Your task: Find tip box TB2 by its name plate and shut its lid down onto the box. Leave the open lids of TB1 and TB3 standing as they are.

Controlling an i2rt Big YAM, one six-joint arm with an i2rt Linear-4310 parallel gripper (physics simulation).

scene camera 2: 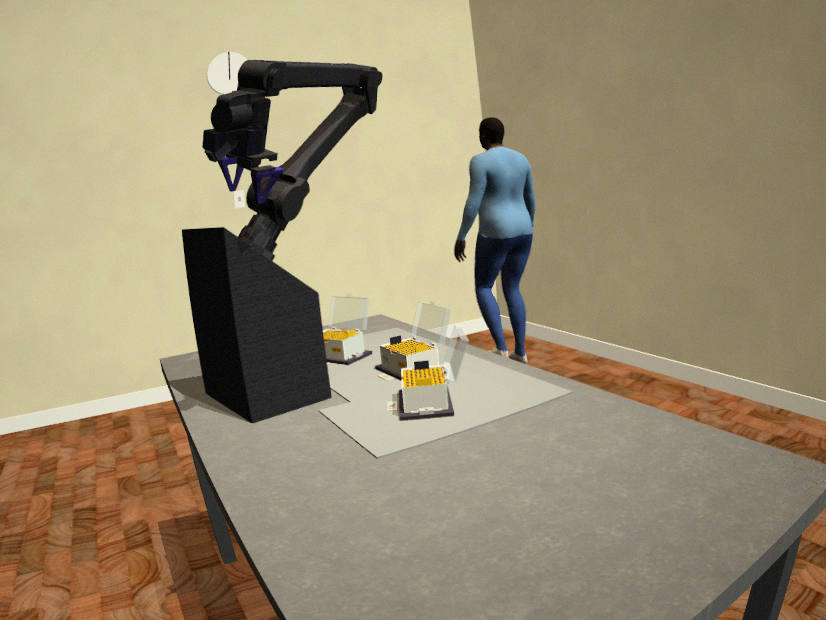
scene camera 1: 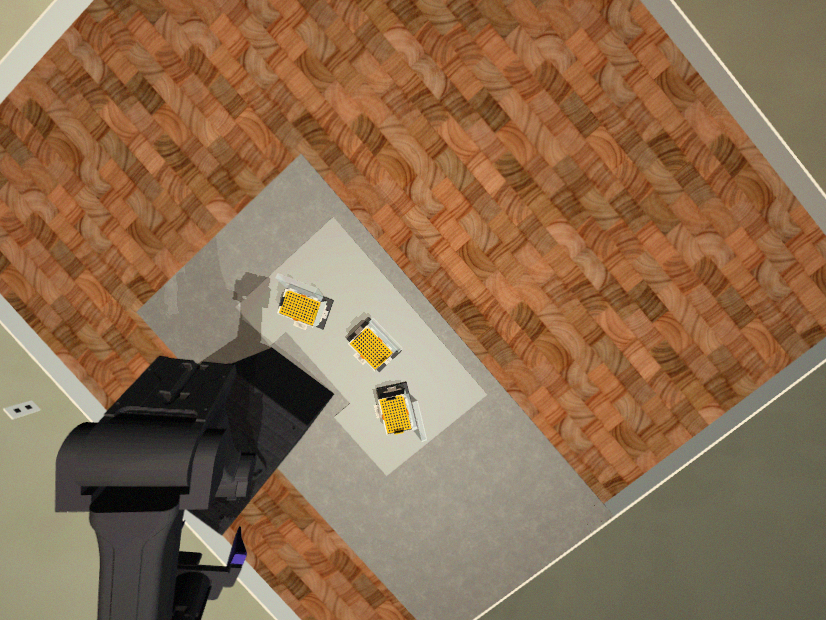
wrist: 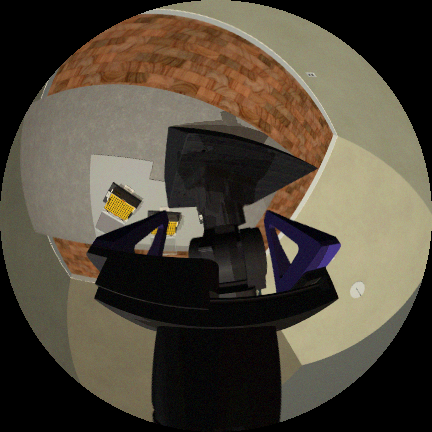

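Seen in the pictures: gripper, between the fingertips: [scene camera 2: 245,197] [scene camera 1: 212,525] [wrist: 215,215]; arm's base, origin of its link: [scene camera 2: 249,255] [wrist: 217,182].
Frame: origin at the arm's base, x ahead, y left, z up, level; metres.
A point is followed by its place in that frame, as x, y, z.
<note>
Three white tip boxes with yellow racks stand on the pale mat: one box [scene camera 1: 300,306] [scene camera 2: 343,345] {0.228, 0.193, -0.279}, a middle box [scene camera 1: 371,347] {0.348, 0.040, -0.269} [scene camera 2: 408,358] [wrist: 171,228] {0.341, 0.077, -0.268}, and a third box [scene camera 1: 396,413] {0.301, -0.182, -0.267} [scene camera 2: 425,395] [wrist: 120,206] {0.289, -0.174, -0.269} nearest scene camera 2. Their clear lids, the first lid [scene camera 2: 348,312] {0.279, 0.314, -0.223}, the middle lid [scene camera 2: 431,321] {0.417, 0.060, -0.221} and the third lid [scene camera 1: 419,420] {0.374, -0.206, -0.182} [scene camera 2: 459,347] {0.343, -0.262, -0.195} [wrist: 111,224] {0.363, -0.199, -0.234}, all stand open. The name plates are too small to read, so I cannot tell which box is TB2. My gripper [scene camera 2: 246,196] {-0.001, -0.059, 0.123} [wrist: 215,215] {-0.001, -0.059, 0.123} is open and empty, high above the table and away from the boxes.
The mat [scene camera 1: 440,387] {0.457, -0.201, -0.326} [scene camera 2: 493,393] {0.438, -0.208, -0.326} [wrist: 102,170] {0.187, -0.297, -0.326} lies on the grey table [scene camera 1: 467,507] {0.312, -0.614, -0.328} [scene camera 2: 533,500] {0.284, -0.630, -0.329} [wrist: 60,150] {0.149, -0.556, -0.329}. A tall black pedestal [scene camera 1: 286,380] {0.088, 0.095, -0.214} [scene camera 2: 273,340] {0.022, -0.077, -0.170} [wrist: 187,170] {-0.006, -0.070, 0.025} carries the arm beside the boxes. A person [scene camera 2: 503,193] stands beyond the table.
</note>
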